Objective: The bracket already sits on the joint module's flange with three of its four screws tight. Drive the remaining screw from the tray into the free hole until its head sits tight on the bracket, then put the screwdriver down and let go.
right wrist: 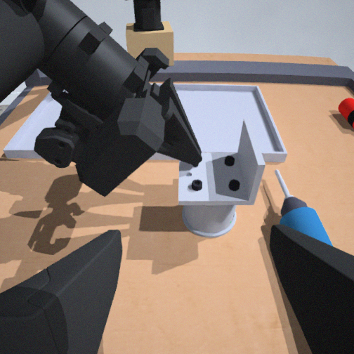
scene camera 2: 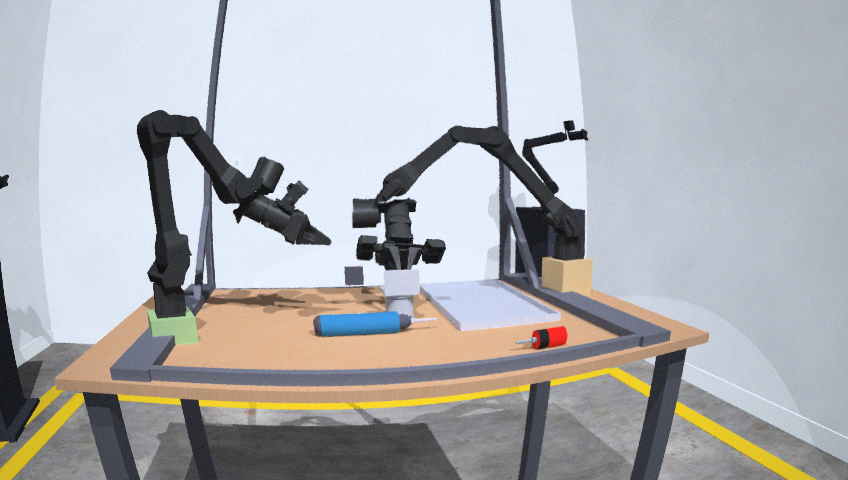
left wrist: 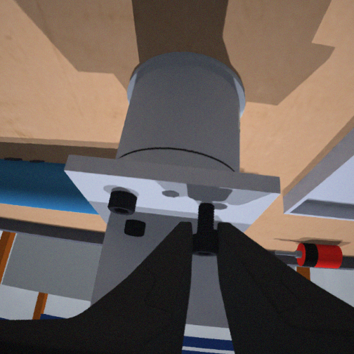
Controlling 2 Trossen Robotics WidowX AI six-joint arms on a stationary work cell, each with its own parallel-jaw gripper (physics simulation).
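Places are measured from the left arm's base along level axes (x left, y back, z up), in millimetres.
Pixels of known places: left gripper, between the fingertips: point(scene camera 2: 404, 282); right gripper, between the fingertips: point(scene camera 2: 329, 241); left arm's base, origin of its link: point(scene camera 2: 567, 258); right arm's base, origin of its link: point(scene camera 2: 169, 313).
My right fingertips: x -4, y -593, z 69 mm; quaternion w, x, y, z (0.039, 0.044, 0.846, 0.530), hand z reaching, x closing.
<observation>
For each thing: its top centre in the pictures, then the offset to it from my right fingertips. "spot": a spot on its surface instead.
- grey joint module, centre of its top: point(scene camera 2: 399, 289) dz -99, dx +46, dy +133 mm
- blue screwdriver, a spot on its surface: point(scene camera 2: 360, 324) spot: dz -138, dx +151, dy +22 mm
- pale tray, centre of its top: point(scene camera 2: 482, 297) dz -147, dx -13, dy +355 mm
- small red tool, centre of its top: point(scene camera 2: 541, 329) dz -129, dx +352, dy +286 mm
- small dark square, a spot on its surface: point(scene camera 2: 354, 275) spot: dz -129, dx -319, dy +128 mm
My left gripper point(scene camera 2: 401, 265) point(left wrist: 203, 233) point(right wrist: 198, 157) is shut on the black screw point(left wrist: 206, 216), whose thread points at the bracket point(scene camera 2: 401, 282) point(left wrist: 150, 192) point(right wrist: 216, 172). The screw's tip is close by a hole point(left wrist: 219, 206); I cannot tell whether it touches. The bracket sits on the grey joint module point(scene camera 2: 399, 306) point(left wrist: 180, 115) point(right wrist: 210, 218). Three black screw heads show on it in the right wrist view. The blue screwdriver point(scene camera 2: 360, 324) point(left wrist: 40, 182) point(right wrist: 306, 225) lies beside the module. My right gripper point(scene camera 2: 329, 241) point(right wrist: 196, 238) is open and empty above the table.
The pale tray point(scene camera 2: 508, 323) point(left wrist: 320, 167) point(right wrist: 277, 157) lies beside the module. A small red tool point(scene camera 2: 554, 337) point(left wrist: 328, 256) point(right wrist: 347, 111) lies near the table's edge. A dark frame bar point(scene camera 2: 333, 376) runs along that edge. In scene camera 2 a small dark square point(scene camera 2: 354, 275) shows near the bracket.
</observation>
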